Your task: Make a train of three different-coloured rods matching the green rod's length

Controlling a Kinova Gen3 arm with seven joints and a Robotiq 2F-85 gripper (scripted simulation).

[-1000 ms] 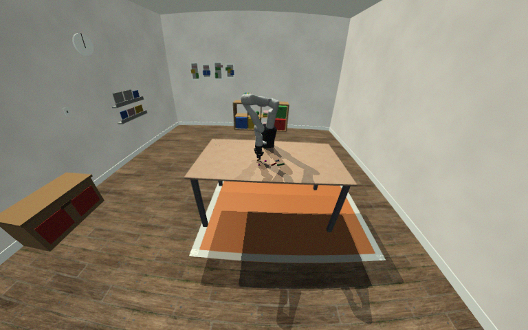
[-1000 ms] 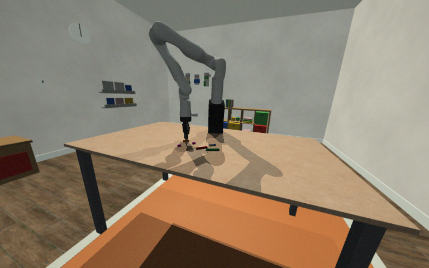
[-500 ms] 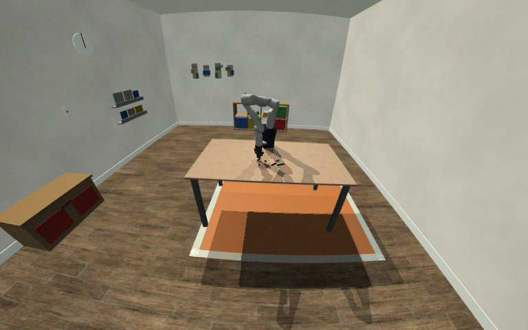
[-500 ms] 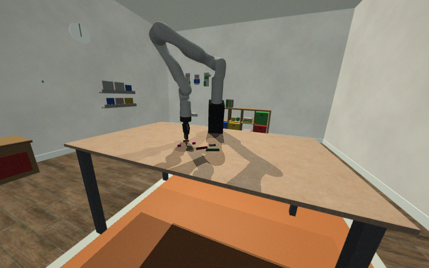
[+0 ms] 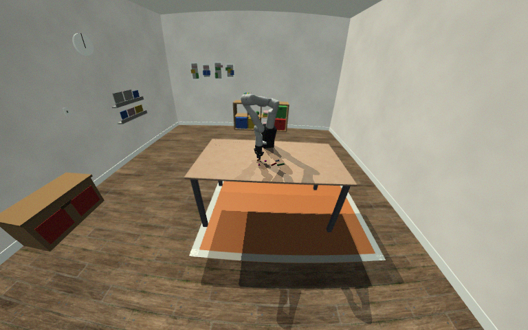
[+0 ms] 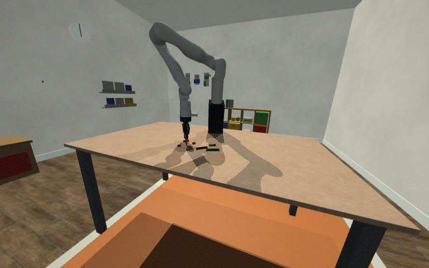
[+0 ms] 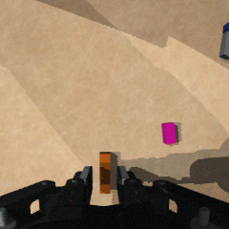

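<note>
Right now the orange rod is 3 cm below my hand. From my hand the other things lie so: grey rod (19 cm to the left, 3 cm below, 1 cm ahead); then red rod (16 cm to the left, 8 cm ahead, 3 cm below); then blue rod (21 cm to the left, 3 cm below).
</note>
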